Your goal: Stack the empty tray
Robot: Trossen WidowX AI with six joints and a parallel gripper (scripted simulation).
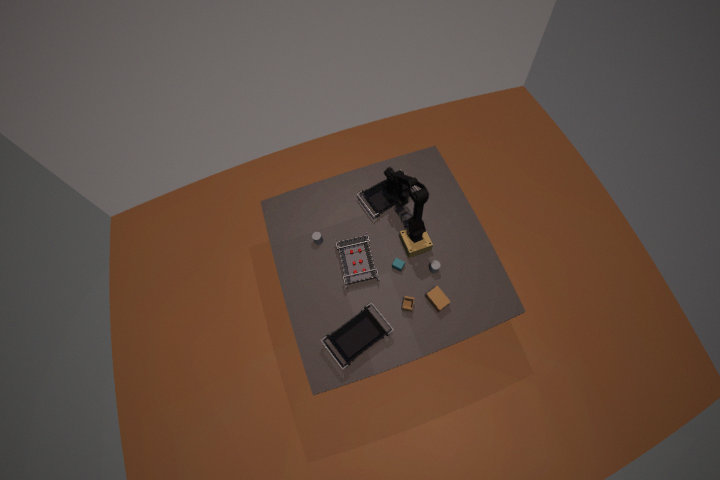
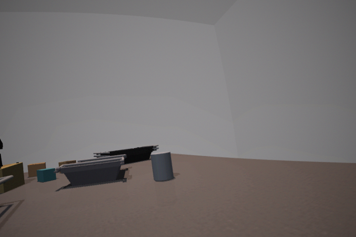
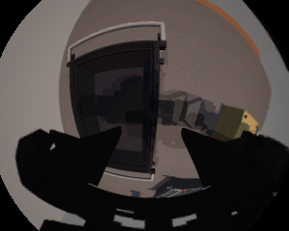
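Now: the black tray 10 mm ahead of my gripper tip, 80 mm to the right of it and 30 mm below it. Also, from my gripper tip: tan box: 240 mm ahead, 600 mm to the left, 60 mm below; teal block: 180 mm ahead, 370 mm to the left, 50 mm below; flat tan block: 80 mm ahead, 660 mm to the left, 40 mm below.
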